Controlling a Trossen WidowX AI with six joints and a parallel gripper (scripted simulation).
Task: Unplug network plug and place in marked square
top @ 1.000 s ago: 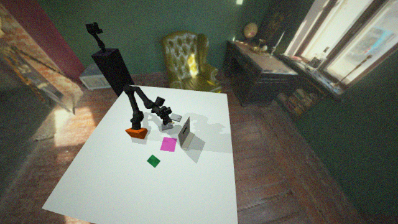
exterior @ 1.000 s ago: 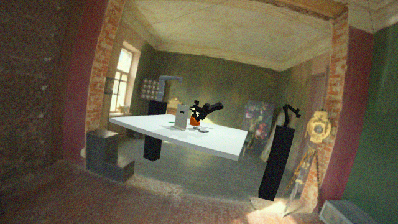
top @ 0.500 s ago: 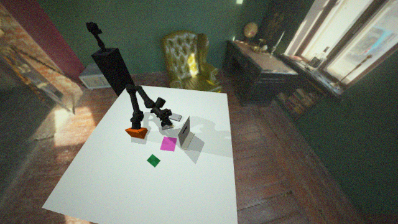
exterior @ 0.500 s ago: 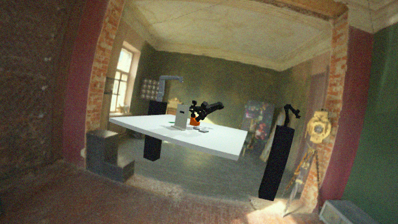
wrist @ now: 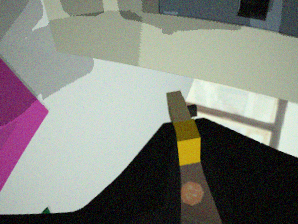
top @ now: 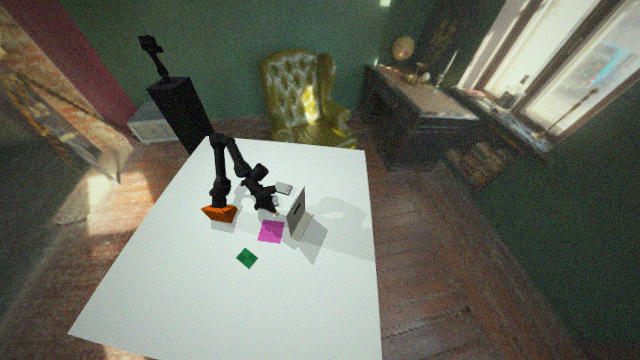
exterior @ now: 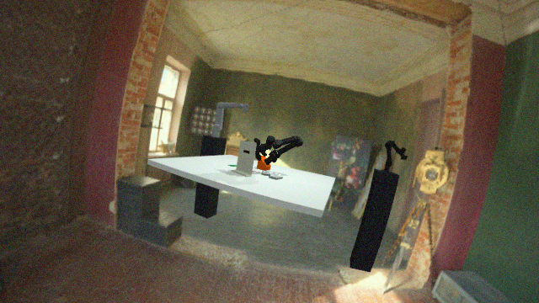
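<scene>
Right now the magenta square is 40 mm behind my gripper tip, 30 mm to the right of it and 160 mm below it. The rest, counted from my gripper tip: upright grey panel (100 mm ahead, 20 mm to the left, 50 mm below).
</scene>
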